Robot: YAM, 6 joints.
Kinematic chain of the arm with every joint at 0, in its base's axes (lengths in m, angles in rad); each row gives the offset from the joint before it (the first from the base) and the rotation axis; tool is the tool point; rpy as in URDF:
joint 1: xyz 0 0 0.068 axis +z
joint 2: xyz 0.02 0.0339 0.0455 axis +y
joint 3: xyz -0.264 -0.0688 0 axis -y
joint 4: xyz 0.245 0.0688 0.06 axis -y
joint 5: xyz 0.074 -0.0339 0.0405 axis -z
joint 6: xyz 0.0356 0 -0.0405 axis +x
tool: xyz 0 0 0 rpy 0 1.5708 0
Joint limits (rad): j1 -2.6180..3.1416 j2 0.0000..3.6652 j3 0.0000..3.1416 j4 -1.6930..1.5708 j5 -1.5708..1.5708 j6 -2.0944..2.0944
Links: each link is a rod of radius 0.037 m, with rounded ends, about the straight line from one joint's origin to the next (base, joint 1, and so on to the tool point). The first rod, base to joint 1, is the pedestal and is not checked.
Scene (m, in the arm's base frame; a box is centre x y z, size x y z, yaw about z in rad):
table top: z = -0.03
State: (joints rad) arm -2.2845 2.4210 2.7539 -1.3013 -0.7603 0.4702
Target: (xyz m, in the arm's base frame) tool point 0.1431 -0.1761 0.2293
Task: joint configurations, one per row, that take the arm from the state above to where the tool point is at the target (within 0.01 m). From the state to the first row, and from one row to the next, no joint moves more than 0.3 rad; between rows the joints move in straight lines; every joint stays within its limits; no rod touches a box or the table.
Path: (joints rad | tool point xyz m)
1: -2.0693 2.2927 2.4860 -1.3666 -0.7555 0.4702 | -0.1995 -0.4175 0.3255
2: -1.8541 2.1643 2.2180 -1.4319 -0.7507 0.4702 | -0.0964 -0.4179 0.3072
3: -1.6390 2.0360 1.9501 -1.4972 -0.7459 0.4702 | -0.0022 -0.3872 0.2881
4: -1.4238 1.9077 1.6821 -1.5624 -0.7411 0.4702 | 0.0733 -0.3307 0.2684
5: -1.2086 1.7794 1.4142 -1.6277 -0.7364 0.4702 | 0.1229 -0.2569 0.2488
6: -0.9934 1.6510 1.1462 -1.6930 -0.7316 0.4702 | 0.1431 -0.1761 0.2293

